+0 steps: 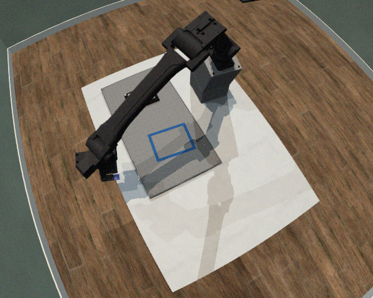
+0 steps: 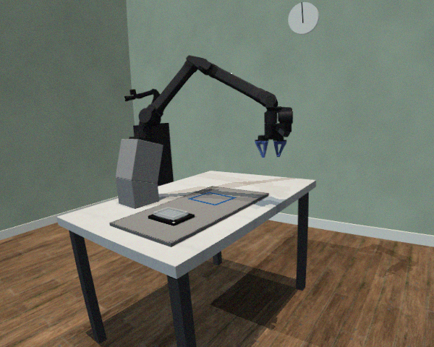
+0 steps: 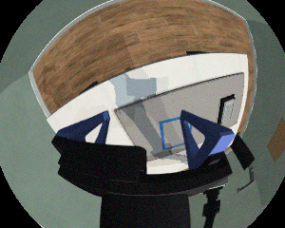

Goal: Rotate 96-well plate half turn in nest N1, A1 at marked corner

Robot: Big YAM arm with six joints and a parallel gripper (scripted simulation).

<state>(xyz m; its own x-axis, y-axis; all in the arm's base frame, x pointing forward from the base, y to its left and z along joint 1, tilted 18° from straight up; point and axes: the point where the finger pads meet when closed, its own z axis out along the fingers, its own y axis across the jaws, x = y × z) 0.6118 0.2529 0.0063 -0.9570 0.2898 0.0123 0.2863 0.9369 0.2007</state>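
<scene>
My hand is 400 mm to the left of the white 96-well plate, 260 mm past it and 200 mm above it. Also, from my hand: white A1 mark (460 mm to the right, 200 mm below, 180 mm behind); then black plate nest N1 (400 mm to the right, 260 mm behind, 210 mm below).
</scene>
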